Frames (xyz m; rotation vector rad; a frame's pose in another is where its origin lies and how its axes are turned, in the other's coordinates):
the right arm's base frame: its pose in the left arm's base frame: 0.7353 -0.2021 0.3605 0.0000 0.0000 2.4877
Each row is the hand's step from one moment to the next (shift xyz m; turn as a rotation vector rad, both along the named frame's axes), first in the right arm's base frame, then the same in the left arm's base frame.
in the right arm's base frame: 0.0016 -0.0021 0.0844 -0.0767 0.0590 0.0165
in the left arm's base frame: 0.0000 0.0026 0.0844 0.0250 -0.0935 0.0165
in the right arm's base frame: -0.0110 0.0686 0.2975 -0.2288 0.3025 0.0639
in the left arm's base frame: -0.0330 -0.0611 0.2975 -0.0024 -0.3793 0.0639
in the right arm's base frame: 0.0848 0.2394 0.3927 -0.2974 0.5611 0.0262
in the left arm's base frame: -0.2129 -0.1384 0.3927 -0.1053 -0.6263 0.0262
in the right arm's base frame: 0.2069 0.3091 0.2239 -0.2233 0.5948 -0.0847
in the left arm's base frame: -0.3522 -0.1195 0.2239 -0.1846 -0.6079 -0.0847
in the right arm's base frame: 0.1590 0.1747 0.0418 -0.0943 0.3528 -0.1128
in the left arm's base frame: -0.2325 -0.0419 0.0418 -0.1398 -0.3374 -0.1128
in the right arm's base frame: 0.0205 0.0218 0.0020 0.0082 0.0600 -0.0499
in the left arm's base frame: -0.0295 -0.0048 0.0020 -0.0430 -0.0426 -0.0499
